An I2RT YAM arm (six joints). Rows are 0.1 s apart.
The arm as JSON. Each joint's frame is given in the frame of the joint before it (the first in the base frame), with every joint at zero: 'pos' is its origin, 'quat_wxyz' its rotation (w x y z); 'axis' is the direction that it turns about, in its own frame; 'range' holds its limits. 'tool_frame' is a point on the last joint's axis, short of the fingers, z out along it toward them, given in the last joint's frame.
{
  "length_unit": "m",
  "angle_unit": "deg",
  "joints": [
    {
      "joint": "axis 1",
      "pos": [
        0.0,
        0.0,
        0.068
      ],
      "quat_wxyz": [
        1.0,
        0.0,
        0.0,
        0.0
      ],
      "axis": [
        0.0,
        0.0,
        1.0
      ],
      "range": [
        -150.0,
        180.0
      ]
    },
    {
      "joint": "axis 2",
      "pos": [
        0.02,
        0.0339,
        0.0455
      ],
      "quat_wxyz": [
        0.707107,
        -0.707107,
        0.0,
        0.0
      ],
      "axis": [
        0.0,
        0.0,
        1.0
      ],
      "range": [
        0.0,
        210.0
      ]
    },
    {
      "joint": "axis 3",
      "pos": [
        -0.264,
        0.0,
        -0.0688
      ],
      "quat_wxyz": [
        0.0,
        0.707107,
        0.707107,
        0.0
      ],
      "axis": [
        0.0,
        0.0,
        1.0
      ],
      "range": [
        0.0,
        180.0
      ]
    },
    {
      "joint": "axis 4",
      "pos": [
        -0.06,
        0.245,
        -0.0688
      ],
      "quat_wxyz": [
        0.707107,
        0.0,
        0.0,
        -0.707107
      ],
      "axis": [
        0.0,
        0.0,
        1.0
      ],
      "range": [
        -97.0,
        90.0
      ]
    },
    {
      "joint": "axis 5",
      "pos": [
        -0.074,
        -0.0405,
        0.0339
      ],
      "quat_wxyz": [
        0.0,
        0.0,
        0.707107,
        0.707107
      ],
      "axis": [
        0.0,
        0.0,
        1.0
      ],
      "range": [
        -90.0,
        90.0
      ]
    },
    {
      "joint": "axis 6",
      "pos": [
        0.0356,
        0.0,
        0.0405
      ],
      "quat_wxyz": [
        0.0,
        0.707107,
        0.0,
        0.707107
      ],
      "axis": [
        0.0,
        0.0,
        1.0
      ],
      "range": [
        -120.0,
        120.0
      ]
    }
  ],
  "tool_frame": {
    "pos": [
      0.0,
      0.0,
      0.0
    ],
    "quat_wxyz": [
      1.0,
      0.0,
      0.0,
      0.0
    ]
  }
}
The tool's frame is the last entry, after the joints.
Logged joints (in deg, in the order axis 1, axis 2, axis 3, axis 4, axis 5, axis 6), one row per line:
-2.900, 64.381, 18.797, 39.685, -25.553, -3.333
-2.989, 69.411, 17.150, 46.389, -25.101, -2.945
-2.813, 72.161, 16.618, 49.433, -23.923, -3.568
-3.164, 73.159, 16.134, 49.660, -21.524, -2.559
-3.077, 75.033, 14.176, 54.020, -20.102, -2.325
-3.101, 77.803, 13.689, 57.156, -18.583, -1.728
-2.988, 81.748, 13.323, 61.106, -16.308, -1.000
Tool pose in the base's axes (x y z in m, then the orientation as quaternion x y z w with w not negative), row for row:
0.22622, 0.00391, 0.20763, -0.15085, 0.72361, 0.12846, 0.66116
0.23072, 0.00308, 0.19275, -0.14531, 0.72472, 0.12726, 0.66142
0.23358, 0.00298, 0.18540, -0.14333, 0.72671, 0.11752, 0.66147
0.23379, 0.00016, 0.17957, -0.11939, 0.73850, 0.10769, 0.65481
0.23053, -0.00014, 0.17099, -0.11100, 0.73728, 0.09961, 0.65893
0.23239, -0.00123, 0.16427, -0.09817, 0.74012, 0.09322, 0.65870
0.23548, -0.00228, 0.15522, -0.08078, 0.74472, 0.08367, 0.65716
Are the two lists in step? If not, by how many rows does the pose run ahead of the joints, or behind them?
They are in step.
